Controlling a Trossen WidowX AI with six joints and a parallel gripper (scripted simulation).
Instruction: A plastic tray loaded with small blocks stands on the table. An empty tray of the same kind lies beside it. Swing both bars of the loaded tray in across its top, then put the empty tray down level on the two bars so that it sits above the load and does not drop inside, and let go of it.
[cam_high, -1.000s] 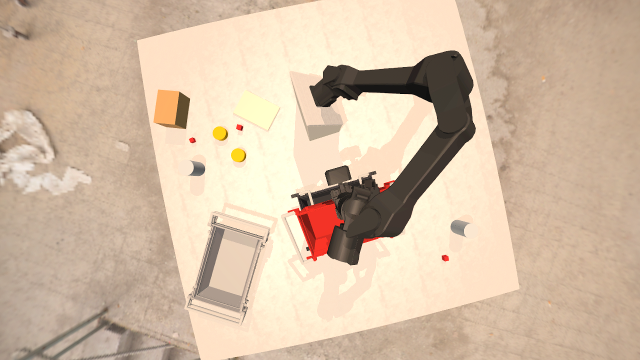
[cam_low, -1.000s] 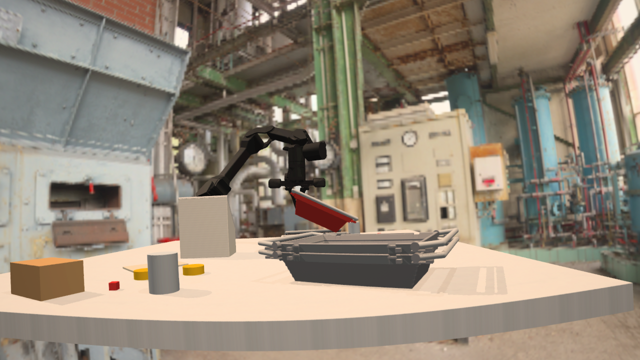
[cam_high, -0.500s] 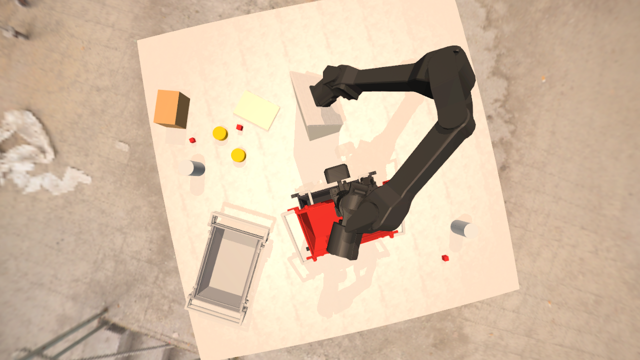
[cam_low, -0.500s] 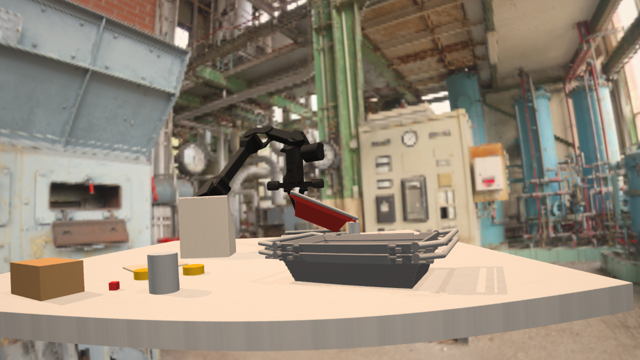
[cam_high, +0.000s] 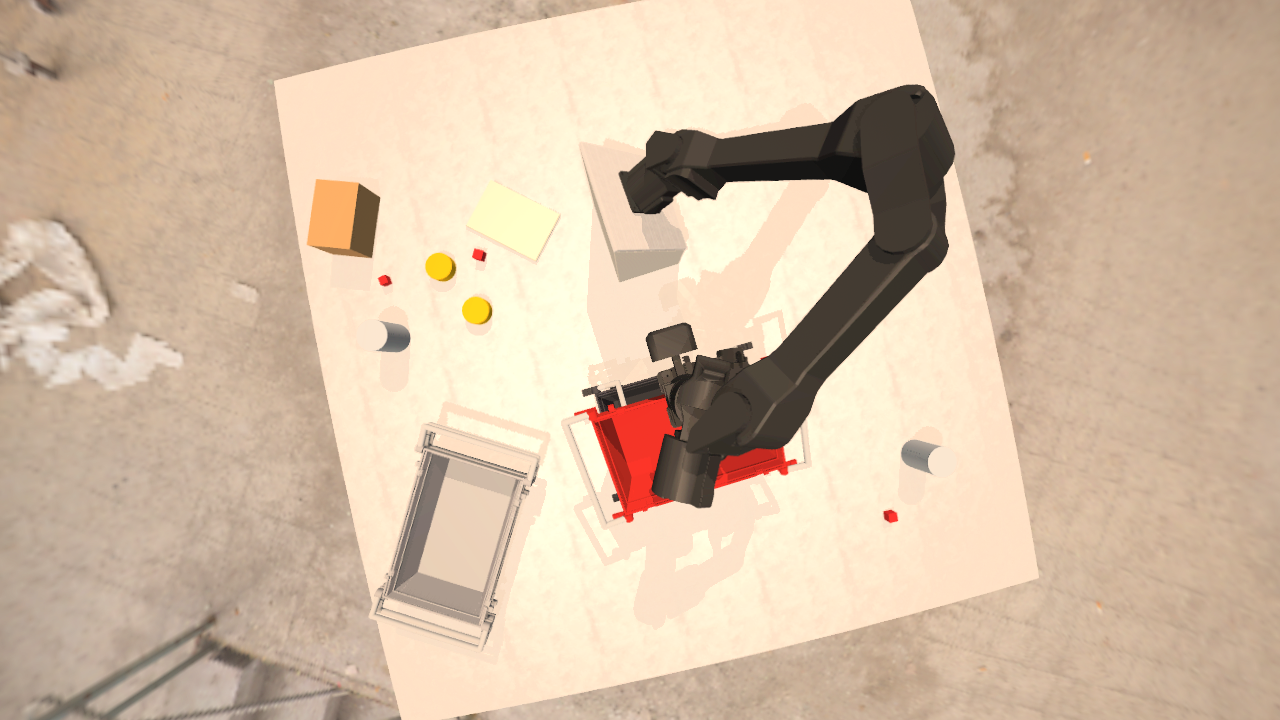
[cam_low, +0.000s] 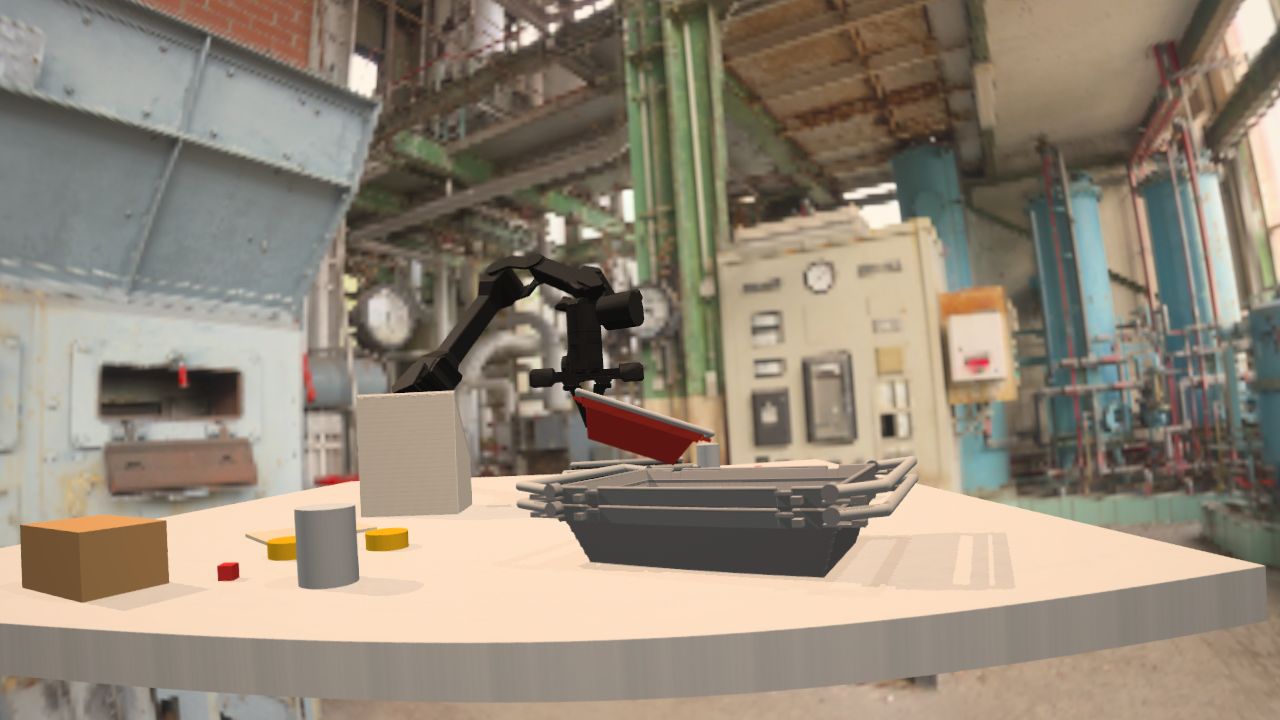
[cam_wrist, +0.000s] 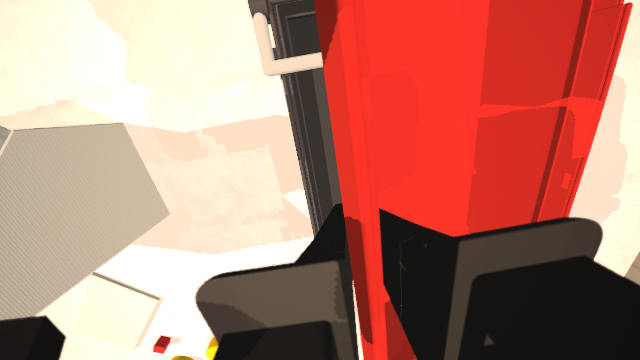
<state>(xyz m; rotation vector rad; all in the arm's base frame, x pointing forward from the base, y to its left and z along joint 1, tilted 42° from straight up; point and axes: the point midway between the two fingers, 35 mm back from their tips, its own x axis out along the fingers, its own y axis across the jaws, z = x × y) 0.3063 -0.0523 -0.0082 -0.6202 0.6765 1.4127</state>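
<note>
Now: the red tray 8 cm ahead of my gripper tip and 1 cm to the right of it. From my gripper tip the other things lie so: pale flat plate 40 cm behind, 18 cm to the right, 13 cm below; then orange box 49 cm behind, 47 cm to the right, 10 cm below.
</note>
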